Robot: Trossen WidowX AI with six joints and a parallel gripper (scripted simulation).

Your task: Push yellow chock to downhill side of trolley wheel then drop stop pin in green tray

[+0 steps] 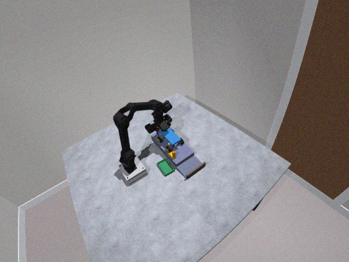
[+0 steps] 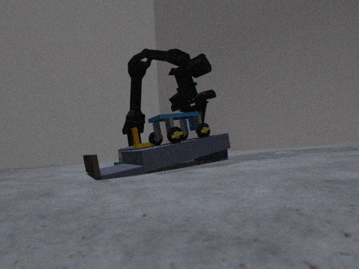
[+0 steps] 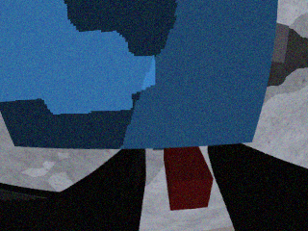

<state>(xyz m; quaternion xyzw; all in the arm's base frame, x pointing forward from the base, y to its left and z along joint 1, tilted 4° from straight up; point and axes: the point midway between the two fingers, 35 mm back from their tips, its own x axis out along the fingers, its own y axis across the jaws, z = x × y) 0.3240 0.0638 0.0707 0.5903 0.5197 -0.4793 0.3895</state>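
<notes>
The yellow chock lies 200 mm to the right of my gripper tip, 70 mm behind it and 50 mm below it. From my gripper tip the other things lie so: ramp 110 mm to the right, 80 mm below; blue-topped trolley 110 mm to the right, 20 mm below; red-headed stop pin right at my gripper tip.
</notes>
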